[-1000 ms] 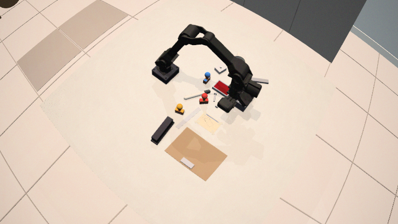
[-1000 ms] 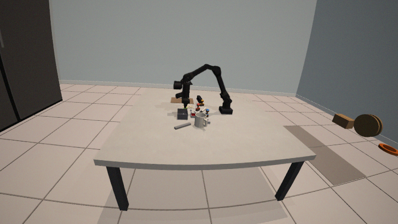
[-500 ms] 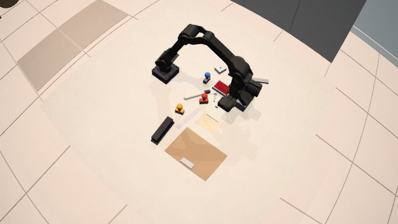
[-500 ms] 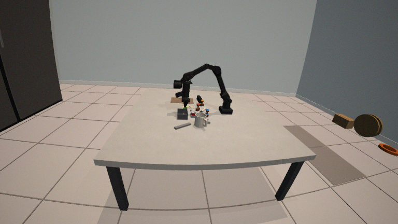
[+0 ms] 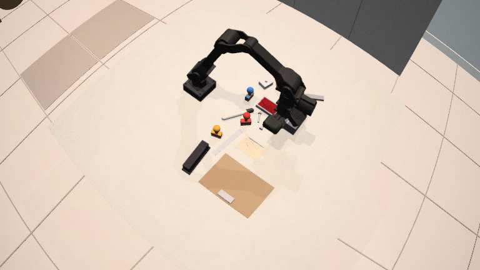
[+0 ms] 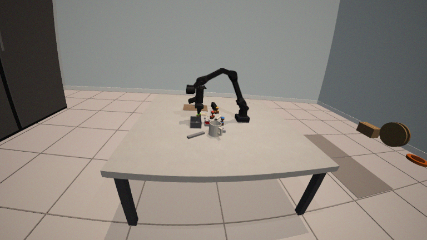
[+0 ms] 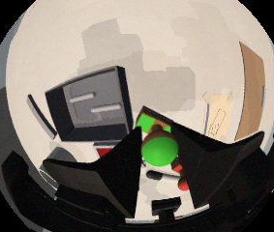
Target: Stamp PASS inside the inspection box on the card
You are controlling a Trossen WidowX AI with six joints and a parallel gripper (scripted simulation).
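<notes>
Now: gripper tip 100 mm past the red ink pad, 50 mm to the right of it and 50 mm above it. Round my gripper tip: dark tray (90 mm to the left, 50 mm below); red-knobbed stamp (110 mm behind, 70 mm to the right, 40 mm below); green-knobbed stamp (10 mm below).
</notes>
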